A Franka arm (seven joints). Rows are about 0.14 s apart.
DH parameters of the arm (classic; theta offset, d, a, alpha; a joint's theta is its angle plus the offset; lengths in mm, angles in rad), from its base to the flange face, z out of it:
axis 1: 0 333 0 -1.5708
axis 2: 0 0 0 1.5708
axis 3: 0 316 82.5 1.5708
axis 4: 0 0 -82.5 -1.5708
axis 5: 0 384 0 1.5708
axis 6: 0 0 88 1.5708
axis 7: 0 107 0 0
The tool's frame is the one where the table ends.
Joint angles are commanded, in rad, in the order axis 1, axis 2, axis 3, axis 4, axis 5, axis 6, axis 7. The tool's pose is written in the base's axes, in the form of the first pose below.
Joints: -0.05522 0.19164 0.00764 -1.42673 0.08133 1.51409 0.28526
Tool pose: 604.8 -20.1 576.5 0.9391 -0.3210 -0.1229 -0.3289 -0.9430 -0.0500
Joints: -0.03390 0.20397 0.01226 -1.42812 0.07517 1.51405 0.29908
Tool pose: 608.0 -5.5 568.3 0.9411 -0.3101 -0.1352 -0.3178 -0.9473 -0.0394
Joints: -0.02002 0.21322 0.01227 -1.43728 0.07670 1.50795 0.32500
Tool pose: 608.8 3.1 558.0 0.9336 -0.3209 -0.1596 -0.3294 -0.9437 -0.0295
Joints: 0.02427 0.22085 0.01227 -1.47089 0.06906 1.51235 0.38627
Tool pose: 607.7 29.2 538.1 0.9212 -0.3384 -0.1919 -0.3446 -0.9387 0.0012
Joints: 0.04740 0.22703 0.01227 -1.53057 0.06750 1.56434 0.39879
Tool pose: 608.5 42.9 510.4 0.9209 -0.3324 -0.2038 -0.3374 -0.9413 0.0109
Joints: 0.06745 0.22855 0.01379 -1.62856 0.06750 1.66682 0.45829
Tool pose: 607.4 55.4 471.3 0.9054 -0.3747 -0.1998 -0.3779 -0.9255 0.0229
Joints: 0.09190 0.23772 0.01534 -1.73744 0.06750 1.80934 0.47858
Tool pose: 605.3 70.2 425.6 0.9086 -0.3783 -0.1772 -0.3813 -0.9243 0.0180
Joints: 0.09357 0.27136 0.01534 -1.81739 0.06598 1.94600 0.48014
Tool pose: 606.6 70.3 378.6 0.9095 -0.3856 -0.1552 -0.3886 -0.9213 0.0116
